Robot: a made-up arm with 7 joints. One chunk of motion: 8 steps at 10 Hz.
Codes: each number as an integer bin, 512 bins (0 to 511) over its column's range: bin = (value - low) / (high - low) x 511, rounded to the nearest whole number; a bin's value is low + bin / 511 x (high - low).
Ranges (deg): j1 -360.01..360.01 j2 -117.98..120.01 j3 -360.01..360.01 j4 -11..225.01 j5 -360.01..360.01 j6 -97.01..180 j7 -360.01..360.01
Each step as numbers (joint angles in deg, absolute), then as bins.
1 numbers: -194.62 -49.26 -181.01 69.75 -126.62 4.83 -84.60
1 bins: 117 148 127 175 166 188 195
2 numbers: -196.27 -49.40 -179.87 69.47 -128.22 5.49 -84.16
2 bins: 116 147 128 174 165 189 196
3 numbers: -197.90 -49.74 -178.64 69.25 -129.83 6.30 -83.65
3 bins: 115 147 129 174 163 191 196
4 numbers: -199.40 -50.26 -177.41 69.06 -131.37 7.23 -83.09
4 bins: 114 145 130 173 162 192 197
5 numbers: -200.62 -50.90 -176.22 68.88 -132.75 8.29 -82.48
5 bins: 113 144 130 173 161 194 197
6 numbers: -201.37 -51.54 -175.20 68.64 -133.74 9.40 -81.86
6 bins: 113 143 131 172 161 196 197
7 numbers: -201.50 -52.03 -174.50 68.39 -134.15 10.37 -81.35
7 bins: 112 142 132 172 160 198 198
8 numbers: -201.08 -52.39 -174.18 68.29 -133.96 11.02 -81.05
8 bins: 113 141 132 172 160 199 198
